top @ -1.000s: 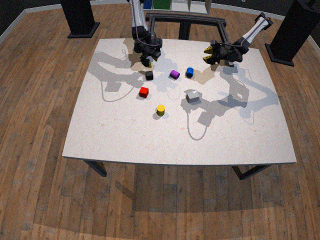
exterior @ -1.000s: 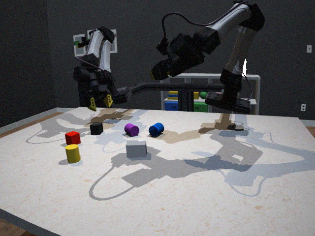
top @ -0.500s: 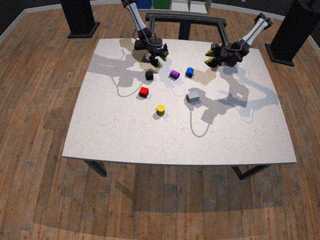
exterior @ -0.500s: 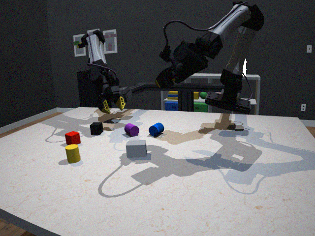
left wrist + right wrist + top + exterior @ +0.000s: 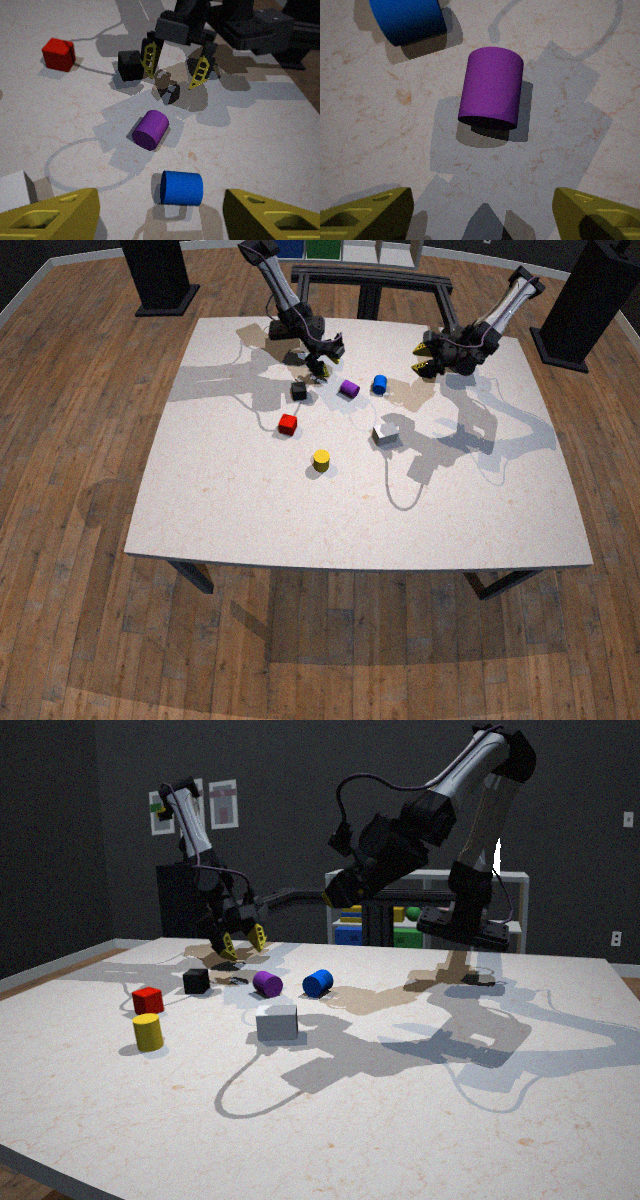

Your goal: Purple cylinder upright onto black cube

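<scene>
Right now my right hand is 70 mm to the right of the purple cylinder, 60 mm above it and 30 mm short of it. Also, from my right hand: blue cylinder 180 mm to the left, 60 mm below, 10 mm behind; then red cube 220 mm ahead, 120 mm to the right, 60 mm below; then black cube 110 mm to the right, 70 mm ahead, 60 mm below.
</scene>
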